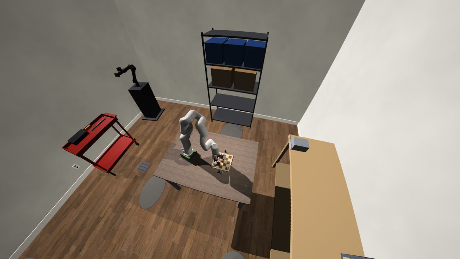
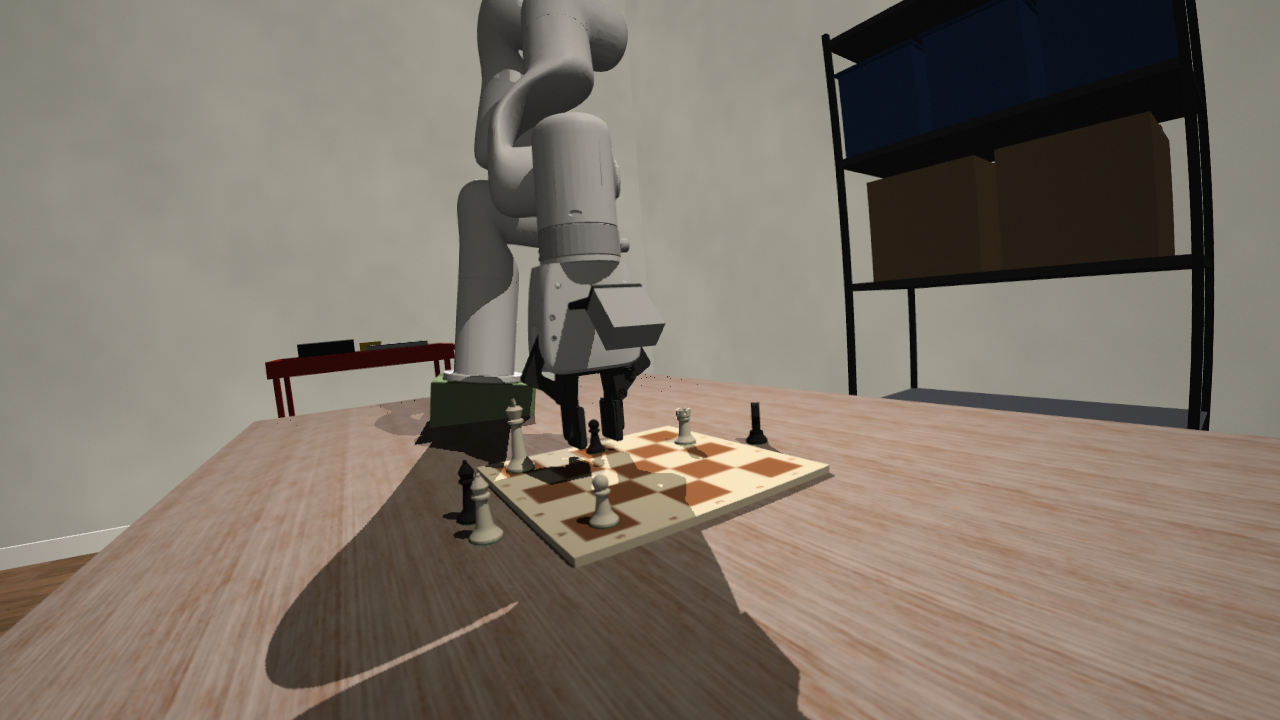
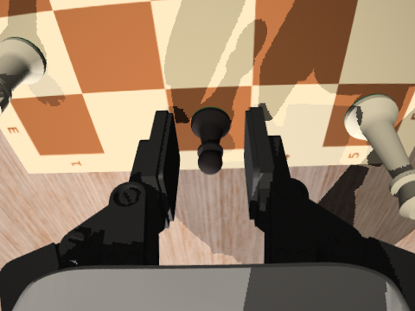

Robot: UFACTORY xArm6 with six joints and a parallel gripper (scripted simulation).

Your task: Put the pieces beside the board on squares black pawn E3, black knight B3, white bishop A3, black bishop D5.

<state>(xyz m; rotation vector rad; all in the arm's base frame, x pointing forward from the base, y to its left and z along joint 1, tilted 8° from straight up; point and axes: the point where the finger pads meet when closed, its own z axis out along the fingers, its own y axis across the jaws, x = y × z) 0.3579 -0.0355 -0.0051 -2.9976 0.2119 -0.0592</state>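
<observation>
The black pawn is 20 mm below my hand. Round my hand: black knight (150 mm to the right, 60 mm ahead, 10 mm below); chessboard (80 mm ahead, 30 mm below, 10 mm to the right); tall white piece (80 mm to the right, 10 mm behind).
</observation>
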